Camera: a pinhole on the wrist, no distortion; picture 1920 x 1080 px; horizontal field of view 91.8 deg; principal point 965.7 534.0 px. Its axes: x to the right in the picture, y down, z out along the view. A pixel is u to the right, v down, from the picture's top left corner.
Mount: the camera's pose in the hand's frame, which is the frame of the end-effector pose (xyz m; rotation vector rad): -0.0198 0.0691 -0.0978 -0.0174 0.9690 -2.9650
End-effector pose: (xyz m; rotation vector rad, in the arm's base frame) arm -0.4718 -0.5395 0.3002 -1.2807 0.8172 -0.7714
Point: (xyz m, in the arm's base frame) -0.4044 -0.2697 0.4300
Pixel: 1502.2 387.3
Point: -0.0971 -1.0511 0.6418
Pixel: outside the picture
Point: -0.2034 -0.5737 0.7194
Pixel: 746.3 827.0
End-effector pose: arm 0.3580 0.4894 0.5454 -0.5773 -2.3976 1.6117
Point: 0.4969 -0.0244 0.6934
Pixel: 1553.3 575.4
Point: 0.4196 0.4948 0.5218
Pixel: 1341.1 296.2
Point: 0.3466 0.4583 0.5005
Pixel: 848.4 186.0
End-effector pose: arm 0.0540 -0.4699 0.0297 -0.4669 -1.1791 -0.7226
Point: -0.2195 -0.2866 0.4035
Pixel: 477.0 156.5
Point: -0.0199 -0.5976 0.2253
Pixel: 66.2 923.5
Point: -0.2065 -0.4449 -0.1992
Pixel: 1744.6 744.5
